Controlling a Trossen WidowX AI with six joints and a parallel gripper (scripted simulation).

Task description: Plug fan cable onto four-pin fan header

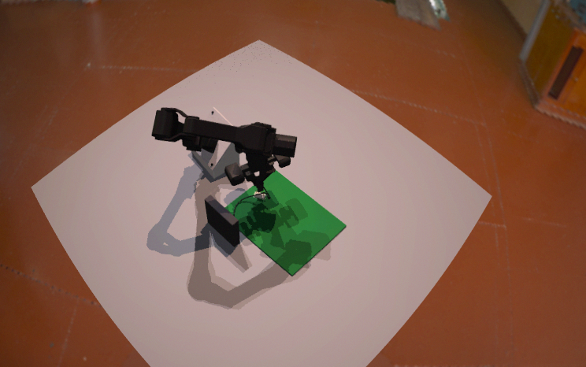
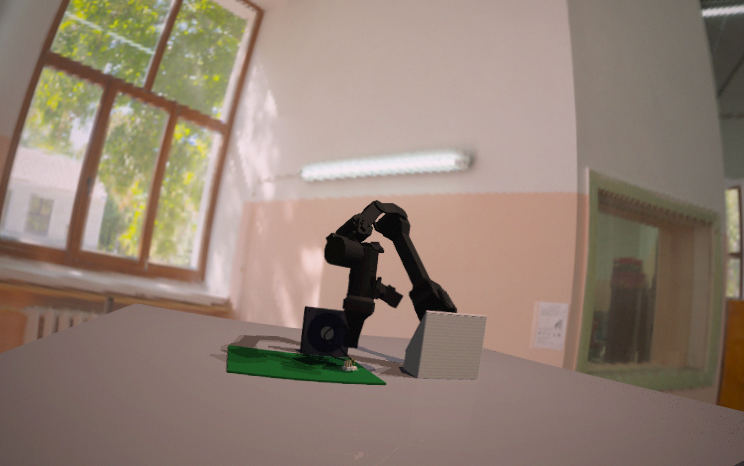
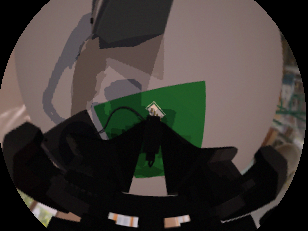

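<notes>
The green board is 11 cm ahead of my gripper tip, 2 cm to the right of it and 8 cm below it. Also, from my gripper tip: dark plug (1 cm ahead, 1 cm above); then black fan (1 cm ahead, 16 cm to the right, 1 cm below).
</notes>
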